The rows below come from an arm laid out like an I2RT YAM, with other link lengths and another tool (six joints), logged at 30 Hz.
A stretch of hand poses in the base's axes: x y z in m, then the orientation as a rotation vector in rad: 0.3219 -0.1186 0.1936 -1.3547 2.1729 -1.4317; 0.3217 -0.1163 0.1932 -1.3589 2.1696 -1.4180; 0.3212 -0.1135 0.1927 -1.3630 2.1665 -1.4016; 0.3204 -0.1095 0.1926 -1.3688 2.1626 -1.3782; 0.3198 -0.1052 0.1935 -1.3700 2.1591 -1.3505; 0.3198 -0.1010 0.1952 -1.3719 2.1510 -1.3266; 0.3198 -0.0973 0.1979 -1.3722 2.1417 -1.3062; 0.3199 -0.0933 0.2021 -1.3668 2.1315 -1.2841; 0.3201 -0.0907 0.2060 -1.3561 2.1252 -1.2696; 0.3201 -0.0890 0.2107 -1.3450 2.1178 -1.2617
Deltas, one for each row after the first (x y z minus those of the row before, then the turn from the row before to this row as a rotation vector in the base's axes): -0.0002 0.0023 -0.0004 0.0085 0.0005 0.0073; -0.0005 0.0028 -0.0005 0.0105 0.0006 0.0080; -0.0008 0.0040 -0.0001 0.0150 0.0012 0.0110; -0.0006 0.0043 0.0009 0.0193 -0.0013 0.0105; 0.0000 0.0042 0.0017 0.0165 -0.0034 0.0126; 0.0000 0.0037 0.0027 0.0145 -0.0051 0.0119; 0.0001 0.0040 0.0042 0.0175 -0.0091 0.0111; 0.0002 0.0026 0.0039 0.0138 -0.0102 0.0047; 0.0000 0.0017 0.0047 0.0092 -0.0113 0.0033
